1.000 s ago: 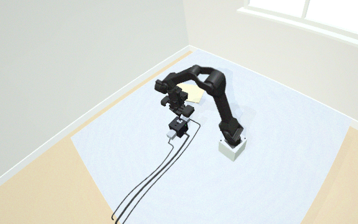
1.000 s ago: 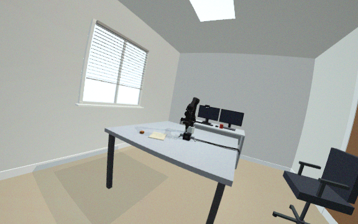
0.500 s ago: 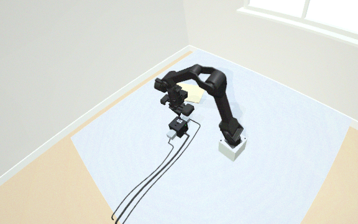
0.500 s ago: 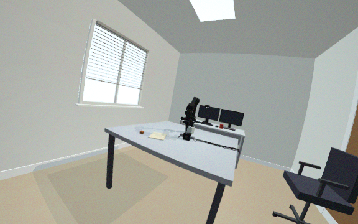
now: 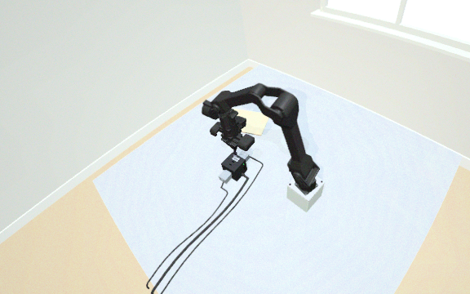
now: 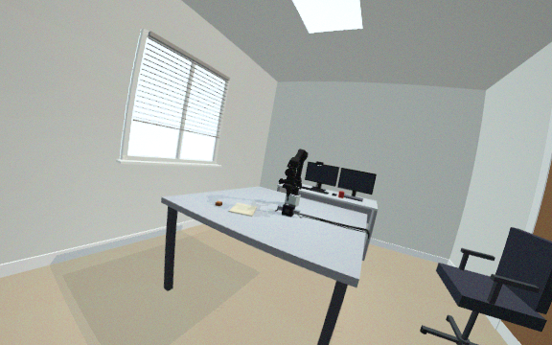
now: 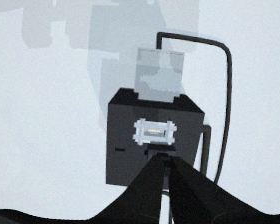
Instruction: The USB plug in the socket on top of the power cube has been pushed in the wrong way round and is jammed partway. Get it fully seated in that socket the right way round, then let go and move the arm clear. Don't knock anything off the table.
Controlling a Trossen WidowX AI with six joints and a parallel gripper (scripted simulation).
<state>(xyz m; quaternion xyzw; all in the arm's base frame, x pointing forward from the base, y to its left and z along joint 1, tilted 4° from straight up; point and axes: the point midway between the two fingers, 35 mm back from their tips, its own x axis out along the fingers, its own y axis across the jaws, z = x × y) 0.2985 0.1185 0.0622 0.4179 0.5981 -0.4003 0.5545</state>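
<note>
Now: gripper tip 20 mm above the USB plug. Round my gripper tip: orange object 350 mm ahead, 330 mm to the right, 120 mm below; yellow notepad 230 mm ahead, 190 mm to the right, 130 mm below.
</note>
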